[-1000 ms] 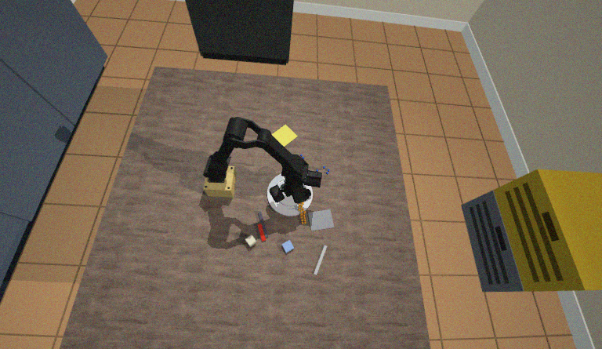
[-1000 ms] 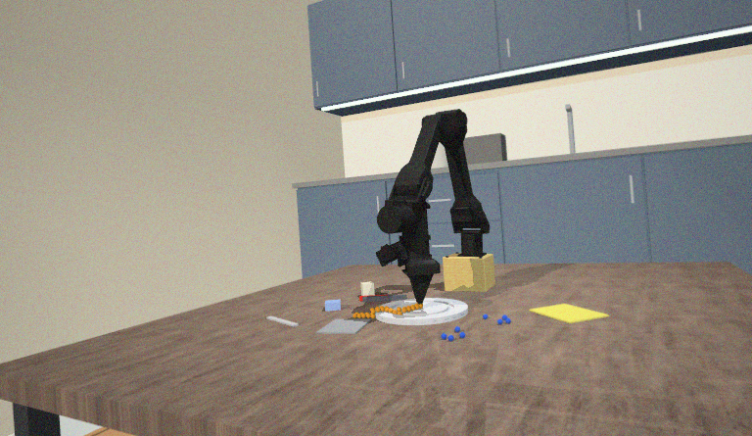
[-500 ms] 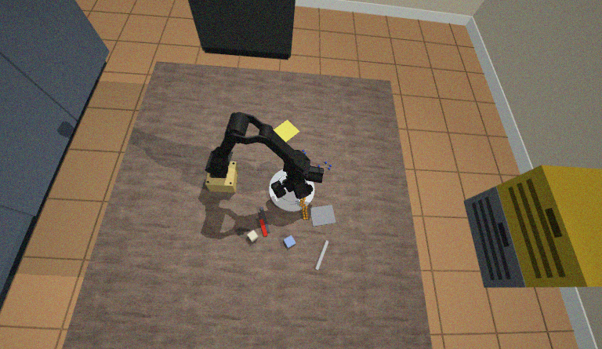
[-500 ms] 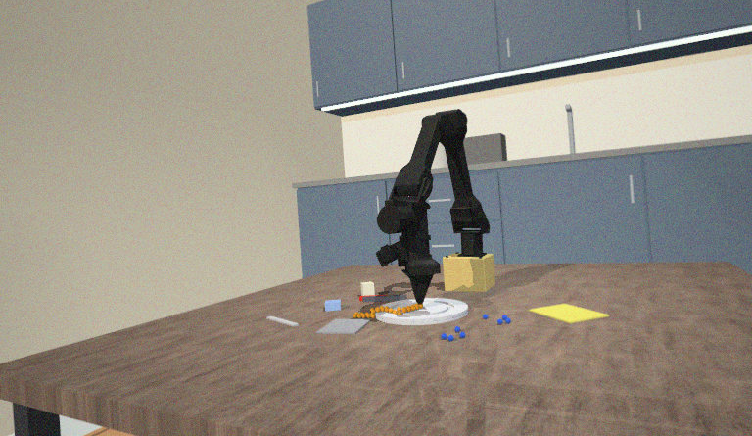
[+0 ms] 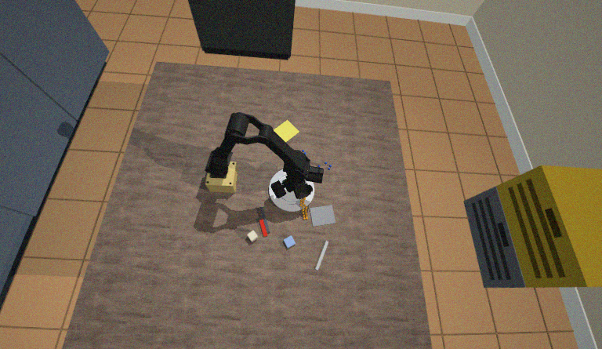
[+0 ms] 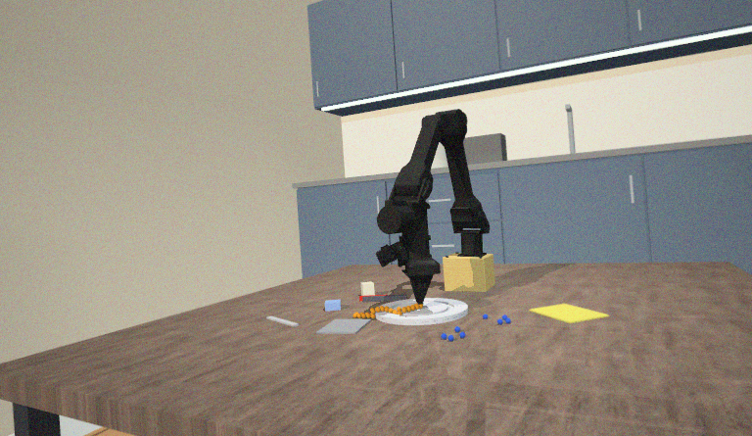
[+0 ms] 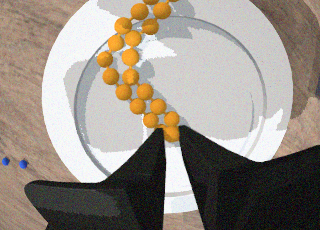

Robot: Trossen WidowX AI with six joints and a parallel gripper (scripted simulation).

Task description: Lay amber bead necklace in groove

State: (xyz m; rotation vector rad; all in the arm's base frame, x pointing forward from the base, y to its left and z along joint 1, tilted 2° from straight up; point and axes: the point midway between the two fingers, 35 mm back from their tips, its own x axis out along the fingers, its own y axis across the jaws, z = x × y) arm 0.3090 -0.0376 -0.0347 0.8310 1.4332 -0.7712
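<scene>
My gripper tip is 130 mm short of the grey square tile, 110 mm to the left of it and 20 mm above it. Also, from my gripper tip: cream cube 160 mm behind, 210 mm to the right; then red stick 120 mm behind, 150 mm to the right, 20 mm below; then light blue cube 10 mm behind, 230 mm to the right, 10 mm below.
</scene>
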